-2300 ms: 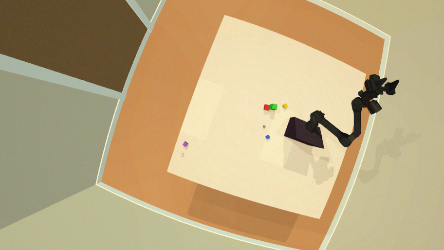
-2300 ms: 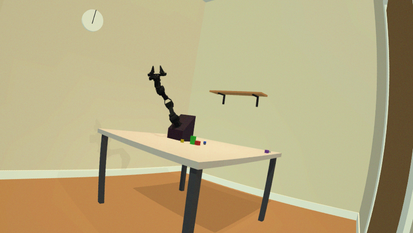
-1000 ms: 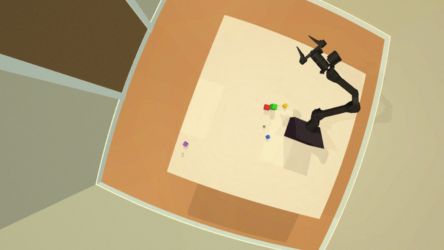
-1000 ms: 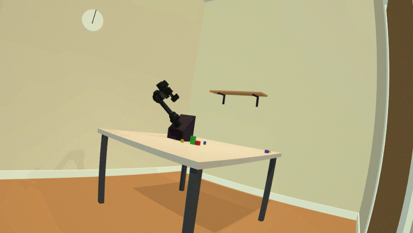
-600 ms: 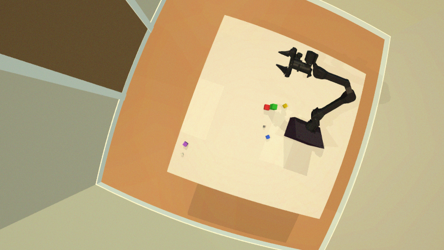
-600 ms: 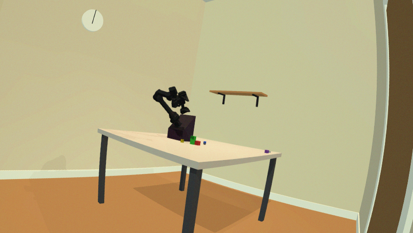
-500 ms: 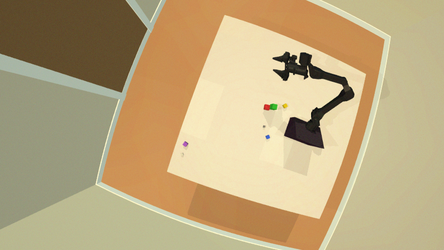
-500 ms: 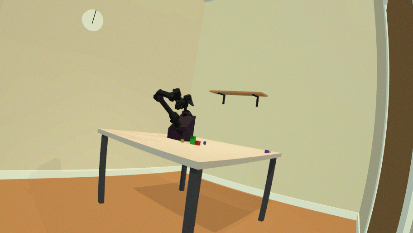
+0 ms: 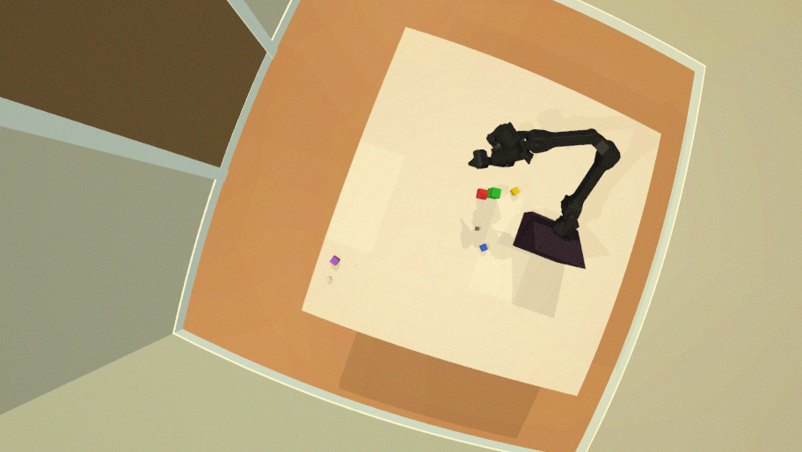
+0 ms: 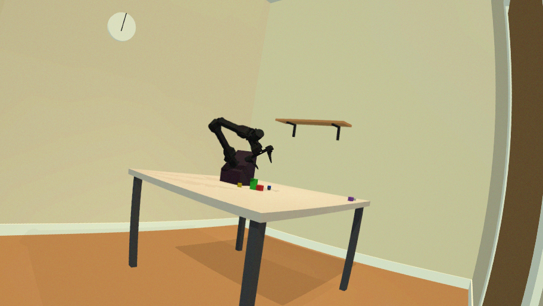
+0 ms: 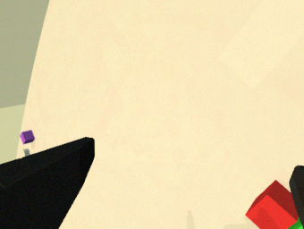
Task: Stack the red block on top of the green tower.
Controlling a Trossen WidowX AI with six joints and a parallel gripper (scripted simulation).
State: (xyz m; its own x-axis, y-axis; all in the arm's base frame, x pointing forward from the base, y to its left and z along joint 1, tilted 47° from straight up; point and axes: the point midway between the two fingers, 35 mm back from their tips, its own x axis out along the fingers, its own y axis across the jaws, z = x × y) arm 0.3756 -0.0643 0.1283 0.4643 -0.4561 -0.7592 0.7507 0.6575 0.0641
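Now: gripper tip 8 cm past the red block, 8 cm to the right of it and 15 cm above it. Also, from my gripper tip: yellow block 21 cm behind, 2 cm to the left, 15 cm below; small grey cube 10 cm behind, 21 cm to the left, 16 cm below; blue cube 15 cm behind, 28 cm to the left, 16 cm below.
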